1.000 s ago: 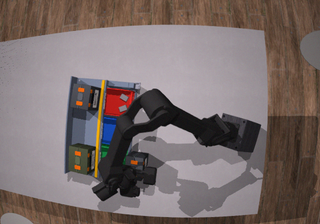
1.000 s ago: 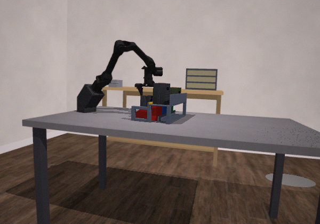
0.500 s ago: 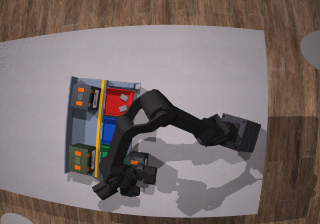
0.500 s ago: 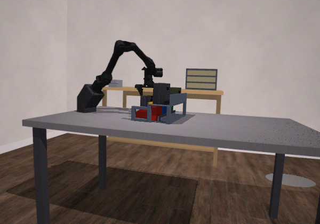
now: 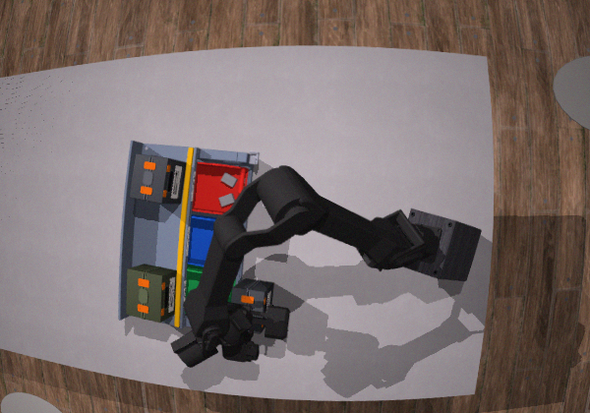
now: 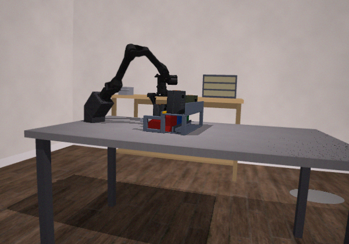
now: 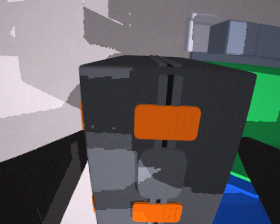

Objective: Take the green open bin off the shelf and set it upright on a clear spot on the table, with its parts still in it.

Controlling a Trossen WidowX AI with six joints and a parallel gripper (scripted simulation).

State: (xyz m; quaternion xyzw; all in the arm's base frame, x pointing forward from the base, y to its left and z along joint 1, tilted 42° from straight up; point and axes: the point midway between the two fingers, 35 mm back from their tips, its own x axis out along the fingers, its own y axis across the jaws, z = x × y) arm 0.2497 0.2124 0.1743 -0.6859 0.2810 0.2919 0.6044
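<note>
The dark box is 70 mm below my hand and 10 mm behind it. Round my hand: blue bin (120 mm ahead, 110 mm to the right, 90 mm below); then yellow rail (160 mm ahead, 110 mm to the right, 30 mm below); then green open bin (110 mm ahead, 90 mm below).
</note>
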